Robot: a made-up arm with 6 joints. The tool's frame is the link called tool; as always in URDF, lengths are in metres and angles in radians.
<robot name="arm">
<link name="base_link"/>
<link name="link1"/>
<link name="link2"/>
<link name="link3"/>
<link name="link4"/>
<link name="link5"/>
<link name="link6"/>
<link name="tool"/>
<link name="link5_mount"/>
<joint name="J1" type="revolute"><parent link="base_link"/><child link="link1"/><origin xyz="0.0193 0.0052 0.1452"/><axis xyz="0 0 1"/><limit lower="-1.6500" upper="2.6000" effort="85" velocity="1.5"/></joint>
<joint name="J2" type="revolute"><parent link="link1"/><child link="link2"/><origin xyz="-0.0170 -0.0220 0.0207"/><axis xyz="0 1 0"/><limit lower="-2.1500" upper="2.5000" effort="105" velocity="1.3"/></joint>
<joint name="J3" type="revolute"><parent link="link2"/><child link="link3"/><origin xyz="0.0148 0.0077 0.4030"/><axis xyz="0 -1 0"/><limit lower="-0.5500" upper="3.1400" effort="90" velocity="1.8"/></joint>
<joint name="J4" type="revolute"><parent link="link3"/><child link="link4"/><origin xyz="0.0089 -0.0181 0.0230"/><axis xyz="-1 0 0"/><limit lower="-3.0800" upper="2.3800" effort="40" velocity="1.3"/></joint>
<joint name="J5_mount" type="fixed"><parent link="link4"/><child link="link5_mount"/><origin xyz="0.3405 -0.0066 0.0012"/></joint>
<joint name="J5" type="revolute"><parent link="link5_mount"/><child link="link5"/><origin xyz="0.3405 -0.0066 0.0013"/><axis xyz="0 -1 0"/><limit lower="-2.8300" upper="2.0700" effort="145" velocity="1.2"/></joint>
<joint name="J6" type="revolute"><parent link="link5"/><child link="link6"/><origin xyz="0.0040 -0.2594 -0.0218"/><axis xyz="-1 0 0"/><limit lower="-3.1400" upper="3.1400" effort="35" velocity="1.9"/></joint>
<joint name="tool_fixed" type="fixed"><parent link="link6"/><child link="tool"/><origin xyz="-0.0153 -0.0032 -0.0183" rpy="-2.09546 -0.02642 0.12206"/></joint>
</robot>
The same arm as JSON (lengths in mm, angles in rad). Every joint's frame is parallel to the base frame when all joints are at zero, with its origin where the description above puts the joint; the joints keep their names.
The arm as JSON. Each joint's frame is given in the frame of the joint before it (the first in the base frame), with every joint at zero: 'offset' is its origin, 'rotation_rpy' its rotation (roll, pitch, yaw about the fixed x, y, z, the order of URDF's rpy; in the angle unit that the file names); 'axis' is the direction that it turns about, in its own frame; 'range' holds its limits. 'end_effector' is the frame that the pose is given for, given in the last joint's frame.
{
  "length_unit": "mm",
  "angle_unit": "rad",
  "chain": [
    {
      "id": "J1",
      "offset": [
        19.3,
        5.2,
        145.2
      ],
      "rotation_rpy": [
        0.0,
        0.0,
        0.0
      ],
      "axis": [
        0.0,
        0.0,
        1.0
      ],
      "range": [
        -1.65,
        2.6
      ]
    },
    {
      "id": "J2",
      "offset": [
        -17.0,
        -22.0,
        20.7
      ],
      "rotation_rpy": [
        0.0,
        0.0,
        0.0
      ],
      "axis": [
        0.0,
        1.0,
        0.0
      ],
      "range": [
        -2.15,
        2.5
      ]
    },
    {
      "id": "J3",
      "offset": [
        14.8,
        7.7,
        403.0
      ],
      "rotation_rpy": [
        0.0,
        0.0,
        0.0
      ],
      "axis": [
        0.0,
        -1.0,
        0.0
      ],
      "range": [
        -0.55,
        3.14
      ]
    },
    {
      "id": "J4",
      "offset": [
        8.9,
        -18.1,
        23.0
      ],
      "rotation_rpy": [
        0.0,
        0.0,
        0.0
      ],
      "axis": [
        -1.0,
        0.0,
        0.0
      ],
      "range": [
        -3.08,
        2.38
      ]
    },
    {
      "id": "J5",
      "offset": [
        681.0,
        -13.2,
        2.5
      ],
      "rotation_rpy": [
        0.0,
        0.0,
        0.0
      ],
      "axis": [
        0.0,
        -1.0,
        0.0
      ],
      "range": [
        -2.83,
        2.07
      ]
    },
    {
      "id": "J6",
      "offset": [
        4.0,
        -259.4,
        -21.8
      ],
      "rotation_rpy": [
        0.0,
        0.0,
        0.0
      ],
      "axis": [
        -1.0,
        0.0,
        0.0
      ],
      "range": [
        -3.14,
        3.14
      ]
    }
  ],
  "end_effector": {
    "offset": [
      -15.3,
      -3.2,
      -18.3
    ],
    "rotation_rpy": [
      -2.0955,
      -0.0264,
      0.1221
    ]
  }
}

